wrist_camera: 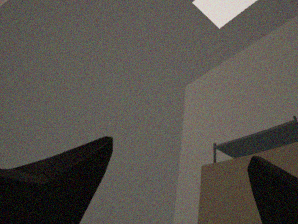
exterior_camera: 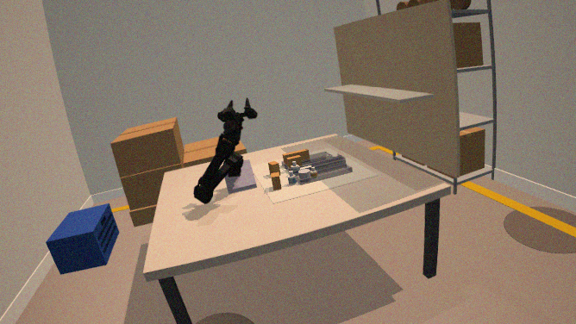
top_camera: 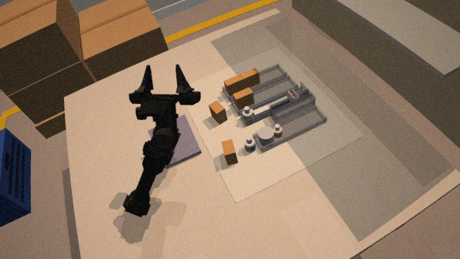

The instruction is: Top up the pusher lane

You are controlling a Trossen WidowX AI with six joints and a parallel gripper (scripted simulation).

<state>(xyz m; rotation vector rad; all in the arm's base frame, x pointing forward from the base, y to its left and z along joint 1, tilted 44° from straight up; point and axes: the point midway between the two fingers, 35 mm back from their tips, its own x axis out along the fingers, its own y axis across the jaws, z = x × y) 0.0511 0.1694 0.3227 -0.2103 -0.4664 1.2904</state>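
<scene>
The wide grey round jar is 43 cm below my gripper tip, 25 cm ahead of it and 2 cm to the right of it. The rest, counted from my gripper tip: pale pusher plate: 41 cm below, 33 cm ahead, 8 cm to the left; then grey lane rack: 44 cm below, 37 cm ahead, 9 cm to the left; then small jar: 42 cm below, 30 cm ahead, 2 cm to the right.
</scene>
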